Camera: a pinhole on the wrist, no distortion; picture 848 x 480 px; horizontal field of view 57.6 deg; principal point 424.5 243.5 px. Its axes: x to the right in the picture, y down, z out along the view. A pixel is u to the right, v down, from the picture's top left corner.
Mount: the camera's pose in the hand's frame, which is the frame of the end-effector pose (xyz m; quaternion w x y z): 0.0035 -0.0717 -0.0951 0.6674 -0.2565 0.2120 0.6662
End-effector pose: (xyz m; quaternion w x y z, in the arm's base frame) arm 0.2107 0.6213 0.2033 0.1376 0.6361 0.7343 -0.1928
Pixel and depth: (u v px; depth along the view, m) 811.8 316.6 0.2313
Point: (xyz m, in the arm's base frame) 0.3757 0.6093 0.1890
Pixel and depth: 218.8 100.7 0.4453
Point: 0.3017 0.5334 -0.1283
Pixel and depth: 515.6 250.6 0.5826
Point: 0.5439 0.4867 -0.0984
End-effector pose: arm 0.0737 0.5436 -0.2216 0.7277 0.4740 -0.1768 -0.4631
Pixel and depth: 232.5 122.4 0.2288
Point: 0.0161 0.4627 -0.1437
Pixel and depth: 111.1 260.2 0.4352
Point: -0.1592 0.3949 0.0104
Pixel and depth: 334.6 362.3 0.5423
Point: -0.1261 0.4749 0.1600
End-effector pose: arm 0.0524 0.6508 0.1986 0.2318 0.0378 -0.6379 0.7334
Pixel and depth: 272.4 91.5 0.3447
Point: -0.0802 0.4485 0.1719
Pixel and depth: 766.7 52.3 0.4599
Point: -0.2126 0.5132 -0.0883
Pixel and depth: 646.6 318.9 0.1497
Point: 0.0493 0.6470 0.1401
